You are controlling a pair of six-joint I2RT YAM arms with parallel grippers.
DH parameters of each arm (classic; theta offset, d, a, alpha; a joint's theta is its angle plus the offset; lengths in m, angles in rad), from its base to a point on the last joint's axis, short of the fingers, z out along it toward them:
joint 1: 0 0.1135 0.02 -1.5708
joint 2: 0 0 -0.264 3.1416
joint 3: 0.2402 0 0.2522 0
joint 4: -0.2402 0 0.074 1.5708
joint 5: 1.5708 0 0 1.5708
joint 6: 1.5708 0.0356 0 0
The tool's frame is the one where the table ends.
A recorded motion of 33 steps. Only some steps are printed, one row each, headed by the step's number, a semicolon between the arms.
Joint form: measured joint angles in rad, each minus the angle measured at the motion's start. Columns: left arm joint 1, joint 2, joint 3, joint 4, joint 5, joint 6; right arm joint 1, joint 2, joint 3, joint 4, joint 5, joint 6.
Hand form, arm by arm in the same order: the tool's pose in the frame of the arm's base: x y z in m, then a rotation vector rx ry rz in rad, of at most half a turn. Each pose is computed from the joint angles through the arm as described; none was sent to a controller.
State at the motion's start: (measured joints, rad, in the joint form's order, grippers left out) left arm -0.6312 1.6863 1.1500 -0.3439 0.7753 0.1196; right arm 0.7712 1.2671 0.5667 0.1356 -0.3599 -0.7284
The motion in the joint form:
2: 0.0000 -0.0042 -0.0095 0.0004 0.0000 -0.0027; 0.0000 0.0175 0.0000 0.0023 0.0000 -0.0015
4: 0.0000 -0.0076 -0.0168 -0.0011 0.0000 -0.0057; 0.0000 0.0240 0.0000 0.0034 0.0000 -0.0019
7: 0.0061 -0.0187 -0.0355 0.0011 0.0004 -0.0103; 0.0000 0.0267 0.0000 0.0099 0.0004 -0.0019
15: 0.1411 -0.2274 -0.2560 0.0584 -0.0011 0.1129; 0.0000 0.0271 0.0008 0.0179 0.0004 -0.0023
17: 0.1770 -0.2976 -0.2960 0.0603 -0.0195 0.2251; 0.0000 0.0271 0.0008 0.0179 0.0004 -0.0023
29: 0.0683 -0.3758 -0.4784 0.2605 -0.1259 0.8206; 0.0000 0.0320 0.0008 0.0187 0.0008 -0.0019
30: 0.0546 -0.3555 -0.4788 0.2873 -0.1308 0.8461; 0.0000 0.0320 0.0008 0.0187 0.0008 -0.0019
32: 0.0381 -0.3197 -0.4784 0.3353 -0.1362 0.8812; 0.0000 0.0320 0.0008 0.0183 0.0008 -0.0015
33: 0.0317 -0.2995 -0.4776 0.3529 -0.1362 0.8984; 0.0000 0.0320 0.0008 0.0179 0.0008 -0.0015
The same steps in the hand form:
2: 0.2704 -0.2285 0.2240 1.2144 2.1271 -1.1771; 0.1771 0.1897 0.1920 -1.6032 1.4126 0.4105
4: 0.2691 -0.2275 0.2229 1.2115 2.1354 -1.1791; 0.1775 0.1901 0.1905 -1.6065 1.4167 0.4111
7: 0.2673 -0.2236 0.2210 1.1999 2.1472 -1.1797; 0.1780 0.1905 0.1905 -1.6042 1.4137 0.4101
15: 0.2487 -0.1609 0.2206 1.1561 2.0492 -1.0527; 0.1784 0.1909 0.1913 -1.5998 1.4065 0.4085
17: 0.2425 -0.1456 0.2270 1.2106 1.9524 -0.9487; 0.1784 0.1909 0.1913 -1.5998 1.4065 0.4085
29: 0.2095 -0.1576 0.2030 1.7048 1.3461 -0.5282; 0.1788 0.1912 0.1902 -1.6017 1.4104 0.4090
30: 0.2104 -0.1623 0.2000 1.7270 1.3095 -0.5133; 0.1788 0.1912 0.1902 -1.6017 1.4104 0.4090
32: 0.2130 -0.1692 0.1949 1.7530 1.2563 -0.4910; 0.1787 0.1912 0.1902 -1.6016 1.4111 0.4093
33: 0.2144 -0.1722 0.1914 1.7676 1.2364 -0.4856; 0.1787 0.1912 0.1902 -1.6019 1.4114 0.4093

